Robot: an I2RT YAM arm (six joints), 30 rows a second.
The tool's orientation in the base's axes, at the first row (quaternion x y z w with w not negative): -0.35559, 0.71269, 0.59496, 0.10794
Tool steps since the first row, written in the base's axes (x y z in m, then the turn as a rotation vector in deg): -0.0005, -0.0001, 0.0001, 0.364, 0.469, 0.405; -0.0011, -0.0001, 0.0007, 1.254, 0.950, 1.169; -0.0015, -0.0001, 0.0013, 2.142, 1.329, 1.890; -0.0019, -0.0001, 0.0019, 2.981, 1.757, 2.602; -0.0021, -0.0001, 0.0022, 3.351, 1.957, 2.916; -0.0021, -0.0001, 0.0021, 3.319, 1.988, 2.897; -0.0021, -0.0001, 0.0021, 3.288, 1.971, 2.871; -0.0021, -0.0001, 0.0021, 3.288, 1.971, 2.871; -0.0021, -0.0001, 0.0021, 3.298, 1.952, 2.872; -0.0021, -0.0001, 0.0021, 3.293, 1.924, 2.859; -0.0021, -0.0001, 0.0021, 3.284, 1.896, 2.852
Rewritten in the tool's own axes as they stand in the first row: 0.0003, 0.0004, 0.0000, -0.675, 0.099, 0.227; 0.0004, 0.0012, 0.0000, -1.942, 0.142, 0.227; 0.0004, 0.0020, 0.0000, -3.144, 0.149, 0.144; 0.0003, 0.0027, -0.0001, -4.324, 0.182, 0.123; 0.0003, 0.0030, -0.0001, -4.849, 0.197, 0.124; 0.0003, 0.0029, -0.0001, -4.826, 0.204, 0.166; 0.0003, 0.0029, -0.0001, -4.782, 0.203, 0.166; 0.0003, 0.0029, -0.0001, -4.782, 0.203, 0.166; 0.0003, 0.0029, -0.0001, -4.783, 0.196, 0.145; 0.0003, 0.0029, -0.0001, -4.761, 0.188, 0.124; 0.0003, 0.0029, -0.0001, -4.740, 0.188, 0.103
